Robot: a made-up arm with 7 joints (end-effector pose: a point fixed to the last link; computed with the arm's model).
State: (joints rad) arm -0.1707 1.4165 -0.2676 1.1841 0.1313 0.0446 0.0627
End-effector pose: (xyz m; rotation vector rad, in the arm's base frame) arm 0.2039 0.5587 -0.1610 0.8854 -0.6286 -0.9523
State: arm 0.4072 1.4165 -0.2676 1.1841 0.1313 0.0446 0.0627
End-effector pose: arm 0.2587 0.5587 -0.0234 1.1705 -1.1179 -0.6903
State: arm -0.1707 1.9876 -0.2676 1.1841 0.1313 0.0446 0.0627
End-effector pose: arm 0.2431 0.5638 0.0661 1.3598 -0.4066 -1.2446
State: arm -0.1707 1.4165 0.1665 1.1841 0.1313 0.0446 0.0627
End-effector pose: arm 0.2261 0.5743 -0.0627 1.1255 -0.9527 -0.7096
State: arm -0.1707 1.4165 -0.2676 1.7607 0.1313 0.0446 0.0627
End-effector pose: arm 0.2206 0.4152 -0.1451 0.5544 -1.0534 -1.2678
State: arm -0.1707 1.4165 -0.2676 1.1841 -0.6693 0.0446 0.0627
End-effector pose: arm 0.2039 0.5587 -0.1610 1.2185 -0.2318 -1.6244
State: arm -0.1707 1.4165 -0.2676 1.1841 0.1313 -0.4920 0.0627
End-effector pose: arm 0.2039 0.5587 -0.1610 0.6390 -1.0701 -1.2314
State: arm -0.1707 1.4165 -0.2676 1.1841 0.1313 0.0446 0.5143
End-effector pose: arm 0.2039 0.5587 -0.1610 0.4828 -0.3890 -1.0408
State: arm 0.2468 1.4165 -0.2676 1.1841 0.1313 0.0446 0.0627
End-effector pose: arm 0.2517 0.5587 -0.0644 1.0951 -0.9831 -0.7703
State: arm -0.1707 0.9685 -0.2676 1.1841 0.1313 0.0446 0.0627
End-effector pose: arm 0.1773 0.4665 -0.3153 0.5115 -0.7632 -0.7061
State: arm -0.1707 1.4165 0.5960 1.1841 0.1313 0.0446 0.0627
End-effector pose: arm 0.2048 0.5887 0.0349 1.3401 -1.2619 -0.4287
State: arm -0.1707 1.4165 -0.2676 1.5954 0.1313 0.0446 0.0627
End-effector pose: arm 0.2236 0.4564 -0.1533 0.6566 -0.9333 -1.1816
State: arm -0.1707 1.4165 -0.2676 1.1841 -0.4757 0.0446 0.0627
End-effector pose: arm 0.2039 0.5587 -0.1610 1.1437 -0.3394 -1.4644
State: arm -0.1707 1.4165 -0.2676 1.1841 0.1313 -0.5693 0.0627
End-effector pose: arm 0.2039 0.5587 -0.1610 0.5984 -1.1331 -1.2688
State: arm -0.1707 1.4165 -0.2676 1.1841 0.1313 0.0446 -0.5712
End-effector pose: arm 0.2039 0.5587 -0.1610 1.4426 -0.9538 -0.7563
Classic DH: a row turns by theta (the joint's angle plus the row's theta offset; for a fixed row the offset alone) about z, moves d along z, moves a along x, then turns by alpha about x. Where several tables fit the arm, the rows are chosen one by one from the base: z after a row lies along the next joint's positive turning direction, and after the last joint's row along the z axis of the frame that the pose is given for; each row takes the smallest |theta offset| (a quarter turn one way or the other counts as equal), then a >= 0, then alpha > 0; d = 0 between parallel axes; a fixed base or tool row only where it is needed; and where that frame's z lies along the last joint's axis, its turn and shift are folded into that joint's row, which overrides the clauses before.
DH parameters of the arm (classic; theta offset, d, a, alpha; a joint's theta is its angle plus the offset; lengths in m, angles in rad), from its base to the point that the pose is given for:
base (fixed): 0 0 0 1.5708
joint 1: 1.5708 -0.1688 0 1.5708
joint 2: 1.5708 0 0 1.5708
joint 3: 1.5708 -0.3079 0 1.5708
joint 4: 0 0 0 -1.5708
joint 5: 0 -0.2556 0 -1.5708
joint 6: -1.5708 0 0 1.5708
joint 7: 1.5708 0 0 1.5708
tool (fixed): -1.5708 0 0 0

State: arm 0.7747 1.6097 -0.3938 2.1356 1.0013 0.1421 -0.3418
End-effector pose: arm 0.1957 0.3430 0.0851 0.4935 -1.9929 -0.5712
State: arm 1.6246 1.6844 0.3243 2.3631 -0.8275 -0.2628 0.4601
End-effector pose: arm -0.0801 0.2874 0.1661 -2.6310 0.3452 0.4062
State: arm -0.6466 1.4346 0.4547 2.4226 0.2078 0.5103 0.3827
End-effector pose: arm 0.1554 0.2933 -0.0452 0.3594 -1.0152 -1.4755
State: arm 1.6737 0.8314 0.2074 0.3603 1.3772 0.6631 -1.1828
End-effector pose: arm 0.3440 0.5855 0.1242 -0.3922 -0.8226 1.6826
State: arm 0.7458 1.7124 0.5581 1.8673 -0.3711 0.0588 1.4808
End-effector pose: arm 0.0430 0.3814 0.2590 1.5724 -0.6053 -1.1999
